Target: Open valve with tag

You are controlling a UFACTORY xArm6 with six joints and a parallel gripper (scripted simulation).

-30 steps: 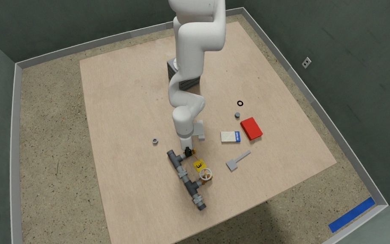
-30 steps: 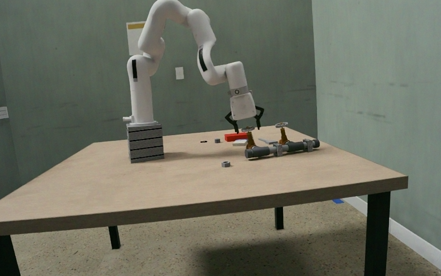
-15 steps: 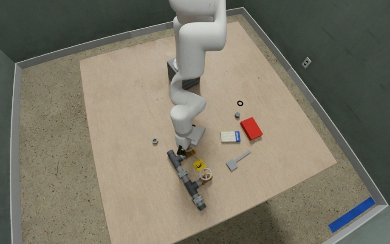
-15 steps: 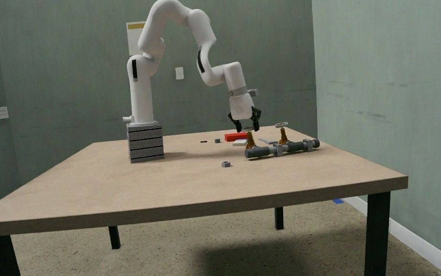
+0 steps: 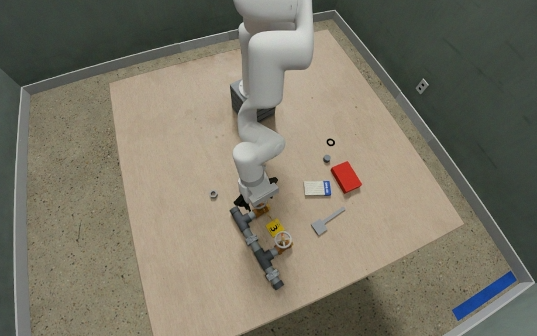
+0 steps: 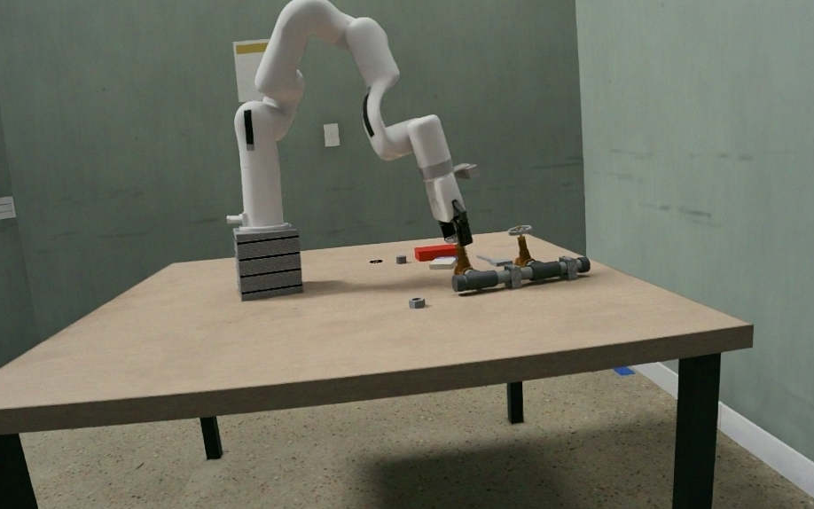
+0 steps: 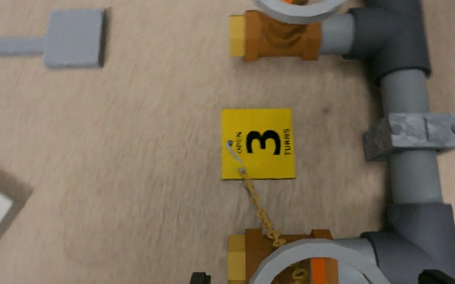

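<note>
The yellow tag lies 90 mm ahead of my hand, 40 mm to the left of it and 110 mm below it. Also, from my hand: grey scraper (160 mm ahead, 220 mm to the left, 110 mm below); then white card (30 mm ahead, 260 mm to the left, 100 mm below); then red block (40 mm ahead, 390 mm to the left, 100 mm below).
</note>
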